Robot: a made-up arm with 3 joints. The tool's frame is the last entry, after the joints.
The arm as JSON. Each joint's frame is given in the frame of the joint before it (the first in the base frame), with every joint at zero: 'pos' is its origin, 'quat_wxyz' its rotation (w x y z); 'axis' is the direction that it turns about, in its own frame. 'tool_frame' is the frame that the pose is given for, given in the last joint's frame.
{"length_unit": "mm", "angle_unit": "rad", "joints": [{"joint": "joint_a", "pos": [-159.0, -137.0, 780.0], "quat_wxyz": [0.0, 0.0, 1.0, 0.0], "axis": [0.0, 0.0, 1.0]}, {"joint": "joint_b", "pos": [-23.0, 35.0, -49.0], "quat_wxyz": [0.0, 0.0, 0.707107, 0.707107], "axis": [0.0, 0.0, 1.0]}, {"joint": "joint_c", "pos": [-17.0, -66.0, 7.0], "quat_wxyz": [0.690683, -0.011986, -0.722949, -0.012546], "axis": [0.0, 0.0, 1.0]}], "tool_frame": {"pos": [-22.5, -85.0, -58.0], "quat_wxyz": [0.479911, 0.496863, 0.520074, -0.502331]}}
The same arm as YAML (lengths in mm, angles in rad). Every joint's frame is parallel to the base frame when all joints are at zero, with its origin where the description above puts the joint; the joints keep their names.
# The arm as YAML. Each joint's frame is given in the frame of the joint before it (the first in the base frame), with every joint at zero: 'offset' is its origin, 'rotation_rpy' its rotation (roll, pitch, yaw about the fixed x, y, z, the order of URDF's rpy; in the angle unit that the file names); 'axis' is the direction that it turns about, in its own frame. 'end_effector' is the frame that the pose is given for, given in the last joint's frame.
length_unit: mm
angle_unit: rad
chain:
  - id: joint_a
    offset: [-159.0, -137.0, 780.0]
    rotation_rpy: [0.0, 0.0, 0.0]
    axis: "-z"
  - id: joint_b
    offset: [23.0, 35.0, 49.0]
    rotation_rpy: [0.0, 0.0, 0.0]
    axis: "+y"
  - id: joint_c
    offset: [-17.0, 7.0, 66.0]
    rotation_rpy: [0.0, 0.0, 0.0]
    axis: [-0.998357, -0.045598, -0.034699]
end_effector:
  offset: [56.0, -20.0, 87.0]
  rotation_rpy: [0.0, 0.0, 0.0]

